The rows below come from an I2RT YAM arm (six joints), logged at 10 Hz.
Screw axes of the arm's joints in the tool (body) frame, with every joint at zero. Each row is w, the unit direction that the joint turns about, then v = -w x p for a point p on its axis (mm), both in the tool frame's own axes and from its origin. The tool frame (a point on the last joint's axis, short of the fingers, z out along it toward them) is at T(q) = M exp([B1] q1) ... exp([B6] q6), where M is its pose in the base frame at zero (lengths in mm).
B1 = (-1, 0, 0, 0, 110.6, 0)
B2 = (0, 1, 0, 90.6, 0, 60)
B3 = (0, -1, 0, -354.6, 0, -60)
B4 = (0, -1, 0, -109.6, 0, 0)
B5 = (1, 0, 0, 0, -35.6, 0)
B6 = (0, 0, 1, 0, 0, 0)
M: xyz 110.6 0 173.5 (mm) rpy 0 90 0 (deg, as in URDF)
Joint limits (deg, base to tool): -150..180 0..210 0..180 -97..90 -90..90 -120..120
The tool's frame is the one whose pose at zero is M.
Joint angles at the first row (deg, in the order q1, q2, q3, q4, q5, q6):
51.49, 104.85, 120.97, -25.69, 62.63, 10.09
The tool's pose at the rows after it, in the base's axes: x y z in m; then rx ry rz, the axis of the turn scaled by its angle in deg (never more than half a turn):
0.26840, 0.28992, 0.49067, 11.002, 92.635, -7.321
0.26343, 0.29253, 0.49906, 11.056, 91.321, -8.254
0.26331, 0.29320, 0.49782, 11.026, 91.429, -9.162
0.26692, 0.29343, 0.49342, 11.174, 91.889, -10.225
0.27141, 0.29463, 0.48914, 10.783, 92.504, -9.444
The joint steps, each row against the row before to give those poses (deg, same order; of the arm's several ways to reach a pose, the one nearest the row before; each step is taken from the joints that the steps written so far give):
0.33, 0.68, 2.88, 0.27, 0.55, -1.73
0.87, 0.47, 1.74, 1.40, 1.67, -2.77
0.10, 0.08, -0.11, -0.11, 0.65, -0.32
-0.38, 0.34, -0.26, -0.54, 0.34, 0.41
-0.46, 0.52, 0.03, -0.61, -1.27, 1.14

